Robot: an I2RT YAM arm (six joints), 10 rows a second.
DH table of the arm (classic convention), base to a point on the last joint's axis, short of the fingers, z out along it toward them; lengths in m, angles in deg. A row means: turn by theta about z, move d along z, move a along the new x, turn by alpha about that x. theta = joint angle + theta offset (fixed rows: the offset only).
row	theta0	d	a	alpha
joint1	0	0.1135	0.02	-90
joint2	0	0	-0.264	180
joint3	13.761	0	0.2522	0
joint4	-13.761	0	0.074	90
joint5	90	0	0	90
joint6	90	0.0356	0	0
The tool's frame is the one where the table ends.
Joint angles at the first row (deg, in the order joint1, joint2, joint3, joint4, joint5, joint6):
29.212 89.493 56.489 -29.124 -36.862 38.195
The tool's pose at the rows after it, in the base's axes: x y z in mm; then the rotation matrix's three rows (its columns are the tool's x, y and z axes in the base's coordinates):
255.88 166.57 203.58; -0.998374 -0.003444 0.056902; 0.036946 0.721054 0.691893; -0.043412 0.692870 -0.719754
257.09 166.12 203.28; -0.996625 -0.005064 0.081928; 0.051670 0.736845 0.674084; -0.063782 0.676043 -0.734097
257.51 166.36 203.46; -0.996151 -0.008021 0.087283; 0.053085 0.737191 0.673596; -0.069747 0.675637 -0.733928
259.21 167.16 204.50; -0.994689 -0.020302 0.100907; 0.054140 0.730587 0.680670; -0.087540 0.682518 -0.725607
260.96 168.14 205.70; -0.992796 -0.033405 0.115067; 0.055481 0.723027 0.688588; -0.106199 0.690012 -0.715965
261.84 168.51 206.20; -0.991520 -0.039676 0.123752; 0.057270 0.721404 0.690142; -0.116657 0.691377 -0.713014
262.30 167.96 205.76; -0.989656 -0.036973 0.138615; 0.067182 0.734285 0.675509; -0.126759 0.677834 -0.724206
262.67 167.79 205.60; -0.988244 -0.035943 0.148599; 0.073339 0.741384 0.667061; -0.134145 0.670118 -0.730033
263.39 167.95 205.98; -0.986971 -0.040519 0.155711; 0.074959 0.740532 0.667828; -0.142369 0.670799 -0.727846
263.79 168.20 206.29; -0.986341 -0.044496 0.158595; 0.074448 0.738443 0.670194; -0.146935 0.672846 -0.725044
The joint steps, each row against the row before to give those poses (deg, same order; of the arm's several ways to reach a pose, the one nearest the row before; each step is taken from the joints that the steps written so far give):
-0.001 0.000 -0.001 0.415 1.683 1.267
0.001 -0.001 0.001 0.327 1.924 0.001
0.022 0.001 0.000 0.285 0.218 0.000
-0.022 0.001 0.000 1.181 0.022 -0.022
0.000 -0.002 0.000 1.289 0.000 0.022
-0.001 0.002 0.000 0.590 0.196 -0.023
0.002 -0.001 -0.001 -0.065 1.356 -0.020
0.021 0.000 0.002 0.064 0.830 0.021
-0.022 -0.001 -0.001 0.437 0.175 -0.044
0.000 0.002 0.001 0.307 -0.043 -0.044

